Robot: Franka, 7 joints.
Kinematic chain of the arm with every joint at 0, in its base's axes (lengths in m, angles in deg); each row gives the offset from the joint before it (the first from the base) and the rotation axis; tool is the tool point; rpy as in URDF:
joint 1: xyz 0 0 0.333 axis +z
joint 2: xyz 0 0 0 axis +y
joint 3: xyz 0 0 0.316 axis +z
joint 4: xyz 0.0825 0 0 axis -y
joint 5: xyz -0.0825 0 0.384 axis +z
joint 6: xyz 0 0 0 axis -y
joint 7: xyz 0.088 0 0 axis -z
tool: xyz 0 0 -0.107 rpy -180 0 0
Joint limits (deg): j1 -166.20..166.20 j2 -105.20..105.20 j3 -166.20..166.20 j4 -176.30..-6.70 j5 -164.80..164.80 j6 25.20..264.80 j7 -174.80..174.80
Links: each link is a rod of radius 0.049 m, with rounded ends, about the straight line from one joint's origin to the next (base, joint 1, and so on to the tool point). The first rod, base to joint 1, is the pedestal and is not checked.
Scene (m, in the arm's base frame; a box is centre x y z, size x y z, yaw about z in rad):
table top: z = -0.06
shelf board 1: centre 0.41 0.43 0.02 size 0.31 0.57 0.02 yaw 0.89
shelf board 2: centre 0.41 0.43 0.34 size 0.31 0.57 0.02 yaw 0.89
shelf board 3: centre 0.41 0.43 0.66 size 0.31 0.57 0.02 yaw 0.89
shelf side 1: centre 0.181 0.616 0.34 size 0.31 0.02 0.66 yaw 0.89
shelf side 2: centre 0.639 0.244 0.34 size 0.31 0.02 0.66 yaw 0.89
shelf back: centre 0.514 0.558 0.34 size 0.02 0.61 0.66 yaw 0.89
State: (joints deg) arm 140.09 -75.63 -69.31 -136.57 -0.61 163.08 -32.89
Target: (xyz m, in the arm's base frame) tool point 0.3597 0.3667 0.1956
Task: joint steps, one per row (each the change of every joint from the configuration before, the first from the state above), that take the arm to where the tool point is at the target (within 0.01 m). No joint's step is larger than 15 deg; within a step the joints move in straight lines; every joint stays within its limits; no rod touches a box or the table.
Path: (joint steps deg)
1: -9.62 -9.17 4.26 -11.50 -0.62 -2.34 0.00
2: -9.62 -9.17 4.26 -11.51 -0.61 -2.34 0.00
3: -9.62 -9.17 4.25 -11.50 -0.62 -2.34 0.00
4: -2.70 8.98 -12.29 -0.67 1.42 -0.38 0.00
5: -2.70 8.98 -12.29 -0.67 1.42 -0.38 0.00
6: -2.71 8.99 -12.29 -0.67 1.42 -0.37 0.00
7: -2.70 8.98 -12.29 -0.67 1.42 -0.38 0.00
8: 13.86 -4.37 0.04 12.25 -0.08 2.79 0.00
9: 13.85 -4.38 0.04 12.26 -0.08 2.79 0.00
10: 13.86 -4.37 0.04 12.26 -0.09 2.78 0.00

